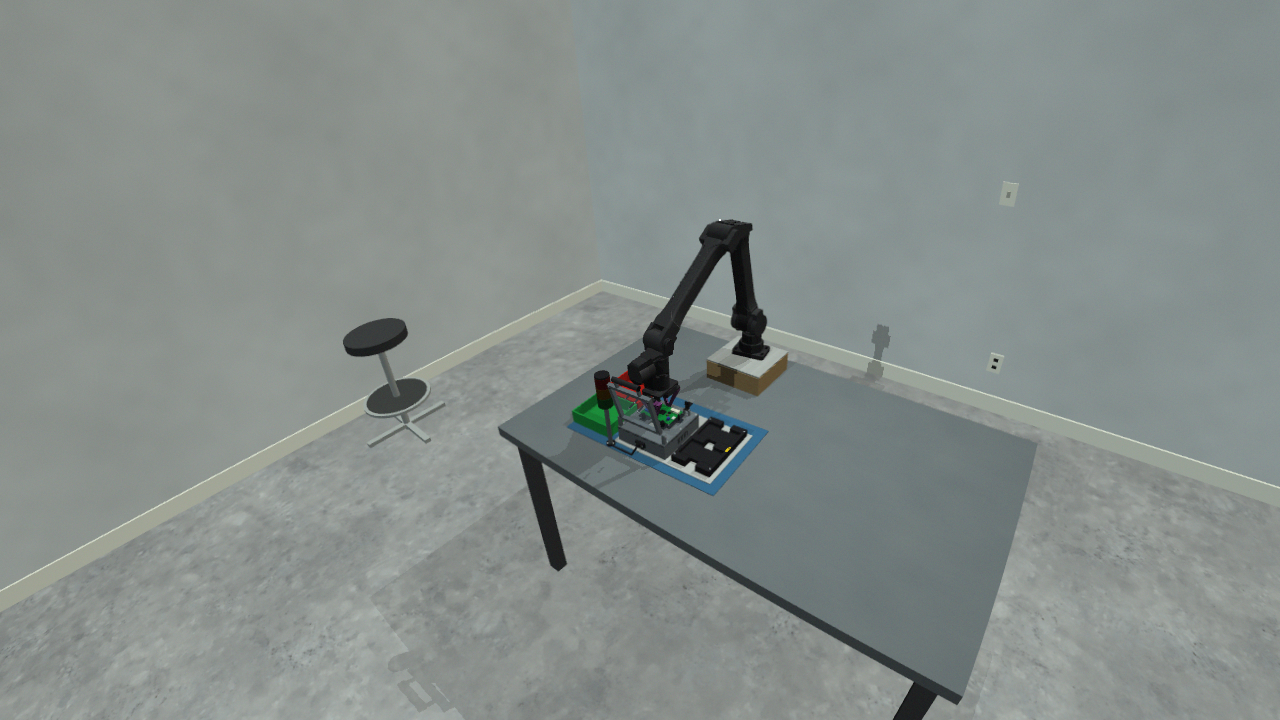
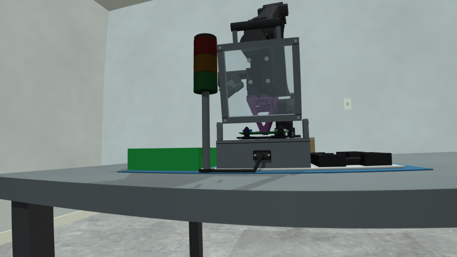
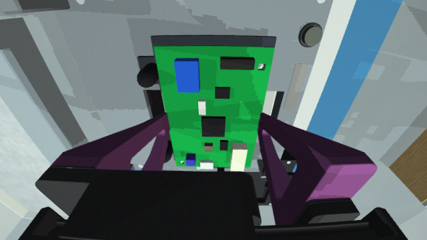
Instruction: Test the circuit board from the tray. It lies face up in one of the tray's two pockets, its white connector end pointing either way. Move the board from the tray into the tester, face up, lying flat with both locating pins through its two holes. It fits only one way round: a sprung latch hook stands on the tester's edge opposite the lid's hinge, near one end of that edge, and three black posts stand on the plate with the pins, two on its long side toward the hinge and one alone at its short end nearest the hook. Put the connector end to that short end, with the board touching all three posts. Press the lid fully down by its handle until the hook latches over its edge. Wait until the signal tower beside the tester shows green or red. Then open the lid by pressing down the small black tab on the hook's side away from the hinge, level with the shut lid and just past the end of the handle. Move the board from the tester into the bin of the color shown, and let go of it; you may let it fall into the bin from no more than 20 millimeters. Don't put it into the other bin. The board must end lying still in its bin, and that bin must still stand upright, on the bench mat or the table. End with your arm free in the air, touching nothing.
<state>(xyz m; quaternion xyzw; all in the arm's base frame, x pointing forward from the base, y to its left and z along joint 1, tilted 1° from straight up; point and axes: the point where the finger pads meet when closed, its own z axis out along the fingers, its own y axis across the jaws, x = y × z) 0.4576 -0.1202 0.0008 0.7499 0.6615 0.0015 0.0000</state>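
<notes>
Now: the green circuit board right at my hand. The rest, counted from my hand: black tester plate 1 cm ahead, 1 cm to the left, 1 cm below; black latch hook 5 cm behind, 7 cm to the left; clear lid 12 cm ahead, 2 cm to the right, 10 cm above.
</notes>
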